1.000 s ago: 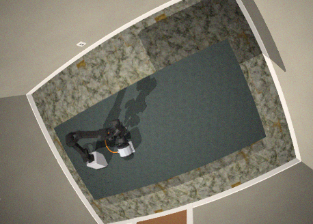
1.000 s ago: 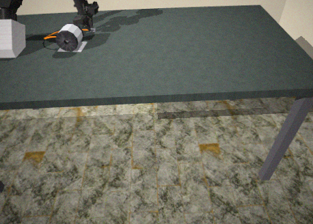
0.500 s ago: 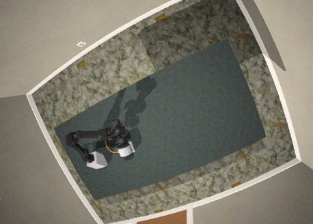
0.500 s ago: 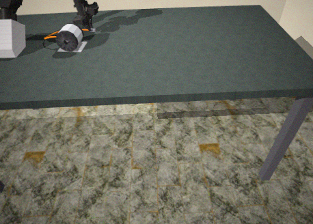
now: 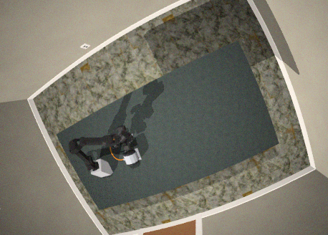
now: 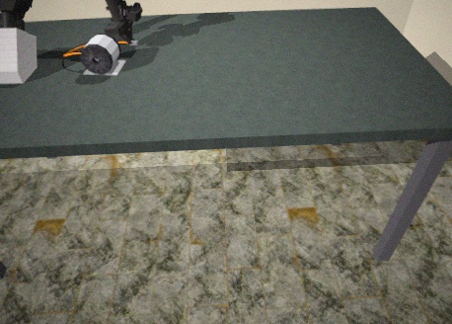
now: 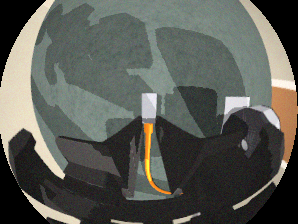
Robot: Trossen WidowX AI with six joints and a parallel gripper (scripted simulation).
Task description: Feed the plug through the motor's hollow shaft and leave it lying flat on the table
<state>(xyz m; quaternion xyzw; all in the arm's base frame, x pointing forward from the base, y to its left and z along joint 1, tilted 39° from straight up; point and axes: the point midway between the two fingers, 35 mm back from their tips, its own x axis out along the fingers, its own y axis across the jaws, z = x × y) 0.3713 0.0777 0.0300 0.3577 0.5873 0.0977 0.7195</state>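
My gripper is now 20 mm short of the grey plug, 10 mm to the left of it and 30 mm above it.
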